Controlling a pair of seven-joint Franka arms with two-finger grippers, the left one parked.
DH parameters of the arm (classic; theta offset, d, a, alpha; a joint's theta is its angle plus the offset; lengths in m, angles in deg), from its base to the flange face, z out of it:
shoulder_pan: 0 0.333 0 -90
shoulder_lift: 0 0 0 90
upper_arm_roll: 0 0.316 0.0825 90
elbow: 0 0 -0.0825 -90
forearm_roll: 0 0.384 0 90
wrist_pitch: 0 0 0.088 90
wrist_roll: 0 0.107 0 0
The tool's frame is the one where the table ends.
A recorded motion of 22 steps. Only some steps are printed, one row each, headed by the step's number.
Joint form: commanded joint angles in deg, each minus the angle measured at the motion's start. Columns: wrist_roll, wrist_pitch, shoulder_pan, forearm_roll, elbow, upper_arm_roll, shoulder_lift.
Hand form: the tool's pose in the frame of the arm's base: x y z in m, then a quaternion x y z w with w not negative. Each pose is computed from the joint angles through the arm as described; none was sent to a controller.
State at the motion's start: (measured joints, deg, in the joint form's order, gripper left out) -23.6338 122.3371 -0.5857 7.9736 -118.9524 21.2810 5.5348
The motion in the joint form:
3: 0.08 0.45 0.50 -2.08 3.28 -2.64 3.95
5: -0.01 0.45 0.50 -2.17 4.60 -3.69 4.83
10: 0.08 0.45 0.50 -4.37 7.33 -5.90 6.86
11: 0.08 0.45 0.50 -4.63 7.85 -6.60 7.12
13: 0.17 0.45 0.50 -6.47 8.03 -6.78 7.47
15: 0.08 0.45 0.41 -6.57 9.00 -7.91 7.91
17: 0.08 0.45 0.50 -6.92 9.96 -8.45 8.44
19: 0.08 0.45 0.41 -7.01 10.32 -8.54 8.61
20: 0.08 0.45 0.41 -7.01 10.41 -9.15 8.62
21: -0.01 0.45 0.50 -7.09 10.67 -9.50 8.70
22: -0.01 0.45 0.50 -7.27 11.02 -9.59 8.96
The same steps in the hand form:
3: 0.5482 0.1839 0.3722 -0.94129 -0.33003 0.01397 0.06976
5: 0.5579 0.1753 0.3734 -0.94398 -0.32236 0.00954 0.06999
10: 0.5779 0.1547 0.3733 -0.94810 -0.31314 0.00333 0.05517
11: 0.5822 0.1481 0.3743 -0.94975 -0.30857 0.00116 0.05246
13: 0.5840 0.1451 0.3720 -0.94835 -0.31474 0.00342 0.03958
15: 0.5914 0.1336 0.3745 -0.95136 -0.30581 -0.00105 0.03724
17: 0.5970 0.1294 0.3763 -0.95220 -0.30350 -0.00458 0.03427
19: 0.5991 0.1277 0.3773 -0.95259 -0.30233 -0.00624 0.03358
20: 0.6007 0.1217 0.3776 -0.95419 -0.29740 -0.00671 0.03226
21: 0.6024 0.1192 0.3786 -0.95454 -0.29637 -0.00812 0.03092
22: 0.6043 0.1183 0.3786 -0.95458 -0.29634 -0.00884 0.02976

